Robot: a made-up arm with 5 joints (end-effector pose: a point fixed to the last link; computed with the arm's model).
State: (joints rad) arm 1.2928 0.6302 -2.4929 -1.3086 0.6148
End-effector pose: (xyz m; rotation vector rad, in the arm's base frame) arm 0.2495 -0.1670 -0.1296 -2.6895 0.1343 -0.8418
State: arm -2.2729 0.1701 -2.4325 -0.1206 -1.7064
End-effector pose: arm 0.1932 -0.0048 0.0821 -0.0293 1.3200 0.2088
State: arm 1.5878 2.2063 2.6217 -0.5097 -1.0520
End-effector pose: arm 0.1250 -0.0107 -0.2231 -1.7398 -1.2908 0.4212
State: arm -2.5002 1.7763 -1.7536 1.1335 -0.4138
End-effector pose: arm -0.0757 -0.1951 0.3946 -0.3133 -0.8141 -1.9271
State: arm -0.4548 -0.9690 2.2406 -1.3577 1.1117
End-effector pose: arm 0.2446 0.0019 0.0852 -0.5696 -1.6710 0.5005
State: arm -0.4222 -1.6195 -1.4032 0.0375 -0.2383
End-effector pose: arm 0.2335 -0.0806 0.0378 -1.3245 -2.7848 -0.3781
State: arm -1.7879 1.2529 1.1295 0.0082 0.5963
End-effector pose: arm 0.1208 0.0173 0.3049 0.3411 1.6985 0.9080
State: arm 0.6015 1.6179 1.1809 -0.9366 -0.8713
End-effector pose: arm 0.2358 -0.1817 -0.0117 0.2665 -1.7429 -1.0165
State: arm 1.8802 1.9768 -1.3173 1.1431 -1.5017
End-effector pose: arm 0.0326 -0.2597 -0.3405 -2.4643 1.3076 0.6205
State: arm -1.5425 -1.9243 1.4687 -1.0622 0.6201
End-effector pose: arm 0.0942 -0.2522 0.1252 -0.2636 -1.6101 2.6043
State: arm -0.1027 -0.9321 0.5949 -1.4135 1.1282
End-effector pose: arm 0.1104 -0.1548 0.0473 0.6199 -1.2818 1.9824
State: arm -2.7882 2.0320 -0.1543 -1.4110 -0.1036
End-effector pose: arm -0.1296 -0.2049 0.0744 -0.6091 1.9527 -0.4659
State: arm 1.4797 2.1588 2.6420 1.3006 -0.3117
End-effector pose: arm 0.0176 -0.1046 -0.2845 -1.1994 0.1423 1.9745
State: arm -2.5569 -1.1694 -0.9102 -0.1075 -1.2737
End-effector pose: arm 0.1689 -0.0153 0.1130 0.0698 0.9771 0.8361
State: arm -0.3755 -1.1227 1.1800 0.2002 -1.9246
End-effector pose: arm 0.4212 -0.0442 0.1386 -2.3898 -1.2002 -1.2377
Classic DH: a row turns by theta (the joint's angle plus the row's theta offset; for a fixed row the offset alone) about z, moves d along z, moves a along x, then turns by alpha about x. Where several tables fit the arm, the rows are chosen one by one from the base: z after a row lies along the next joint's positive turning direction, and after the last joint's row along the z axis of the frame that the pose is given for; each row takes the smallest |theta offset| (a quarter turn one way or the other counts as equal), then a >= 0, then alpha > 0; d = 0 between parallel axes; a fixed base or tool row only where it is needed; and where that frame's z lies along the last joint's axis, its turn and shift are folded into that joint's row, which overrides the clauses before.
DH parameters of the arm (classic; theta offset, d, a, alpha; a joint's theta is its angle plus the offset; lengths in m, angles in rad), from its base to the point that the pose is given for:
base (fixed): 0 0.063 0.1432 -1.5708
joint 1: -0.0779 -0.1569 0.1871 -1.6252
joint 2: -0.9621 -0.6695 0.0408 0.095
joint 3: -0.6108 0.7461 0.0184 -1.5708
joint 4: 0 0.0086 0.0389 1.5708
joint 5: 0.9463 -0.2679 -0.0921 -0.5482
tool (fixed): 1.6493 0.2859 0 0

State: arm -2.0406 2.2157 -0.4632 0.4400 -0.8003
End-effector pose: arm 0.1204 -0.3079 0.2661 0.1569 0.9419 -1.2600
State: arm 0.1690 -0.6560 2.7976 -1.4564 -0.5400
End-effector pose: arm 0.2380 -0.2251 0.0948 0.6006 -1.1979 -0.9318
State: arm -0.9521 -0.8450 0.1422 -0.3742 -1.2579
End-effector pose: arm 0.3241 -0.0029 0.2234 1.6947 1.0765 1.6109
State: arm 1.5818 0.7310 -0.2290 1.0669 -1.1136
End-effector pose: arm 0.0707 -0.1779 -0.2953 -2.3359 1.5609 0.7448
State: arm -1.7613 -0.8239 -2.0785 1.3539 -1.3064
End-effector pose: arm 0.2098 -0.0884 0.0153 1.5631 1.8944 -0.7552
